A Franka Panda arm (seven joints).
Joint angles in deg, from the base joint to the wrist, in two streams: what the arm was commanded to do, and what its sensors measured. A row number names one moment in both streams.
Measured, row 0:
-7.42, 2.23, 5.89, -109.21, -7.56, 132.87, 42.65
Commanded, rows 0 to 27:
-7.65, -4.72, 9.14, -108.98, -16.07, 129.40, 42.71
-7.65, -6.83, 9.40, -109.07, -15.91, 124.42, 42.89
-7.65, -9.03, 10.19, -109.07, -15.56, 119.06, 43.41
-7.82, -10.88, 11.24, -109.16, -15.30, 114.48, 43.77
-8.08, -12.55, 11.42, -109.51, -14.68, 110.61, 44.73
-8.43, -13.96, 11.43, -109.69, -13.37, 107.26, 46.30
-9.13, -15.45, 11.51, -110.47, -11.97, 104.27, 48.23
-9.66, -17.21, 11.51, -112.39, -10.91, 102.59, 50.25
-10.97, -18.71, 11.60, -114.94, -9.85, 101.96, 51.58
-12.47, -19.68, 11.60, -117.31, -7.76, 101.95, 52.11
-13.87, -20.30, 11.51, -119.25, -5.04, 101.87, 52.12
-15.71, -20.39, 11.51, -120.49, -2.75, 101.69, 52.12
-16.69, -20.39, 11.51, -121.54, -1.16, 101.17, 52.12
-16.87, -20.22, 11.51, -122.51, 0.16, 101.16, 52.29
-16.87, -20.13, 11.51, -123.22, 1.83, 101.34, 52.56
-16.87, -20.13, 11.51, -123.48, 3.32, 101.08, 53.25
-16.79, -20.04, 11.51, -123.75, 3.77, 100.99, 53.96
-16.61, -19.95, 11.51, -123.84, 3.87, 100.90, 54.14
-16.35, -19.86, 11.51, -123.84, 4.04, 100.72, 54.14
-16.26, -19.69, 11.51, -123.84, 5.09, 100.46, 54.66
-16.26, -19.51, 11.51, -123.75, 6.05, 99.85, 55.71
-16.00, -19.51, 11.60, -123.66, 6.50, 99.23, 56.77
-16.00, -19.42, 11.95, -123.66, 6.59, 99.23, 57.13
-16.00, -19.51, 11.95, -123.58, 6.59, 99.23, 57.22
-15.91, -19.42, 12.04, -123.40, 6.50, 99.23, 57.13
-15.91, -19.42, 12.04, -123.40, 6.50, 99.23, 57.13
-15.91, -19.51, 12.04, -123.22, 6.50, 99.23, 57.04
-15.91, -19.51, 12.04, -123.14, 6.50, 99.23, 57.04
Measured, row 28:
-15.82, -18.99, 11.69, -123.76, 5.77, 100.35, 56.03
